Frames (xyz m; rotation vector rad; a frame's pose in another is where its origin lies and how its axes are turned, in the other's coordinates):
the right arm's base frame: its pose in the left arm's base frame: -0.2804 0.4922 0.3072 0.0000 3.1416 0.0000
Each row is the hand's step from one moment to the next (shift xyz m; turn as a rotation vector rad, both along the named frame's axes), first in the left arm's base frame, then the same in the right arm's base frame.
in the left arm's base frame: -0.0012 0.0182 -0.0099 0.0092 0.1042 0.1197
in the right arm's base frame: 0.0012 0.0182 0.0099 -0.0092 0.1042 -0.1197
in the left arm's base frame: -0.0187 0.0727 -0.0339 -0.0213 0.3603 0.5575
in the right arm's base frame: 0.0187 0.0727 0.0339 0.0213 0.3603 -0.5575
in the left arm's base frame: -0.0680 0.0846 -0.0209 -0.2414 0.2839 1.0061
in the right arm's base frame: 0.0680 0.0846 0.0209 0.2414 0.2839 -1.0061
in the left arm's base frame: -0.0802 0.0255 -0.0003 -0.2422 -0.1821 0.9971
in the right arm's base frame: 0.0802 0.0255 0.0003 0.2422 -0.1821 -0.9971
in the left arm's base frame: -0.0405 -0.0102 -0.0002 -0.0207 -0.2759 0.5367
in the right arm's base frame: 0.0405 -0.0102 0.0002 0.0207 -0.2759 -0.5367
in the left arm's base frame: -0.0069 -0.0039 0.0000 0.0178 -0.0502 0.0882
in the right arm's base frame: 0.0069 -0.0039 0.0000 -0.0178 -0.0502 -0.0882
